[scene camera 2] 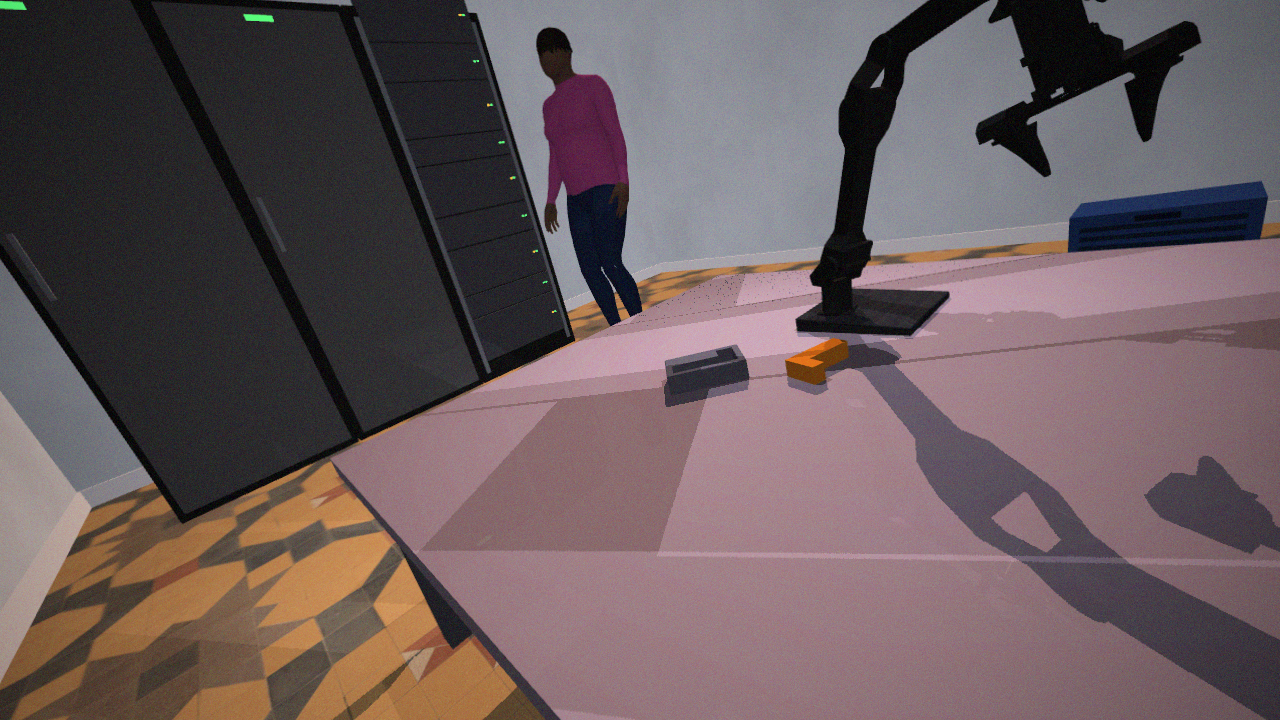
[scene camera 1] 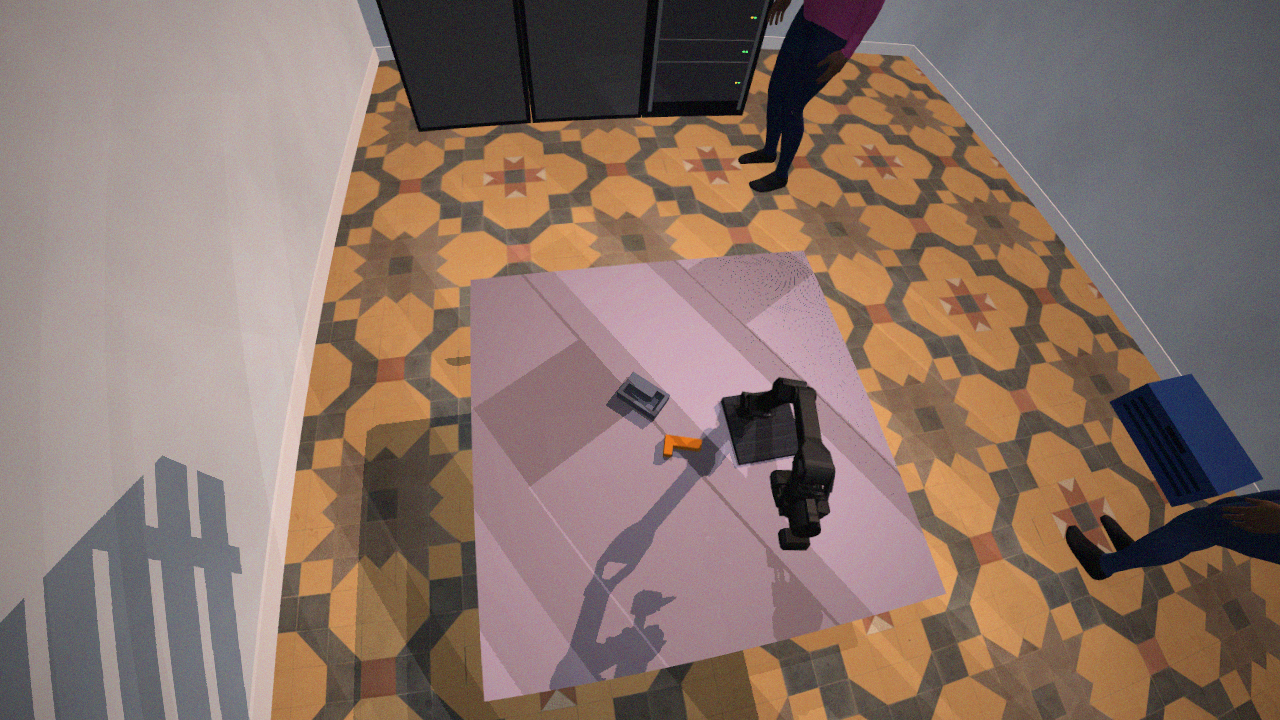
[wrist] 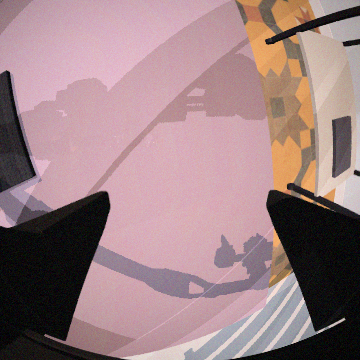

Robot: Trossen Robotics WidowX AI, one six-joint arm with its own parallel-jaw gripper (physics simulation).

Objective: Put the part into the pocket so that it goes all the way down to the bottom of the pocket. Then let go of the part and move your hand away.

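Where they show: gripper, fingertip midpoint: [scene camera 2: 1093, 159] [scene camera 1: 780, 524] [wrist: 189, 198]; arm's base at its link origin: [scene camera 2: 837, 309] [scene camera 1: 747, 411].
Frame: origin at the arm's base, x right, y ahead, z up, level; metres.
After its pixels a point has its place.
Note:
An orange L-shaped part [scene camera 1: 685, 442] @[y 0.230, x -0.030, z 0.006 m] [scene camera 2: 827, 356] @[y 0.235, x -0.043, z -0.005 m] lies flat on the pink table top [scene camera 1: 554, 308] @[y 0.461, x 0.578, z -0.024 m] [scene camera 2: 760, 626] @[y 0.740, x -0.124, z -0.024 m], near the arm's base plate. A grey block [scene camera 1: 636, 409] @[y 0.325, x 0.128, z -0.021 m] [scene camera 2: 711, 378] @[y 0.326, x 0.129, z -0.008 m] with an open pocket in its top lies on the table beside the part, a short gap away and farther from the base. The pocket's recess looks dark, with no orange in it. My gripper [scene camera 1: 785, 515] @[y 0.158, x -0.356, z 0.222 m] [scene camera 2: 1096, 155] @[y 0.158, x -0.356, z 0.222 m] [wrist: 189, 198] @[y 0.158, x -0.356, z 0.222 m] is open and empty, high above the table, away from both part and block. The part and block do not show in the wrist view.
The arm's black base plate [scene camera 1: 759, 444] @[y 0.012, x -0.111, z -0.007 m] [scene camera 2: 904, 308] @[y -0.009, x -0.120, z -0.008 m] [wrist: 14, 140] @[y 0.020, x -0.146, z -0.010 m] stands on the table near the part. Dark cabinets [scene camera 1: 586, 62] [scene camera 2: 259, 232] and a person in a pink top [scene camera 1: 792, 89] [scene camera 2: 586, 134] stand beyond the table. A blue box [scene camera 1: 1186, 438] [scene camera 2: 1168, 219] is off to the side.

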